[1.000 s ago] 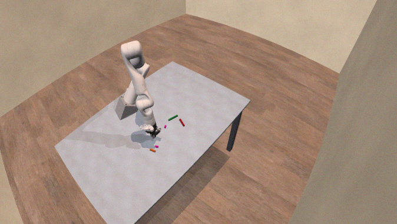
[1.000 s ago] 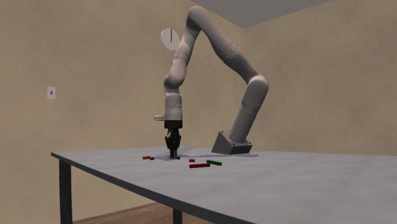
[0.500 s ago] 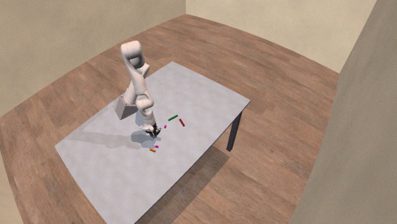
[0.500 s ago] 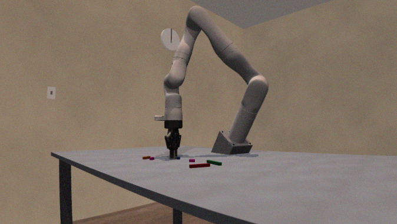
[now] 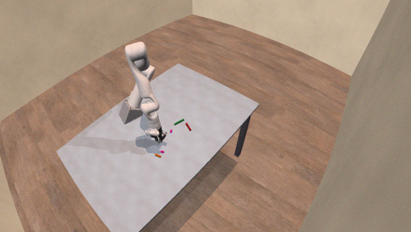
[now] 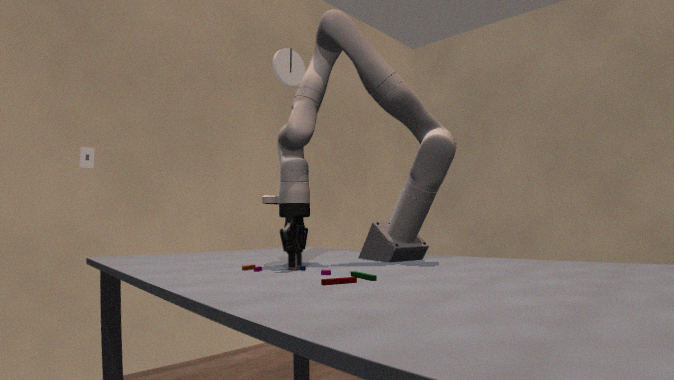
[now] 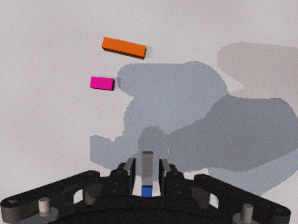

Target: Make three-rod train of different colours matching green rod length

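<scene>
Now: the grey rod 2 cm below my hand. From my hand the other things lie so: green rod 1 cm ahead, 21 cm to the left, 2 cm below; then blue rod 1 cm behind, 2 cm to the left, 2 cm below; then orange rod 7 cm ahead, 9 cm to the right, 2 cm below.
</scene>
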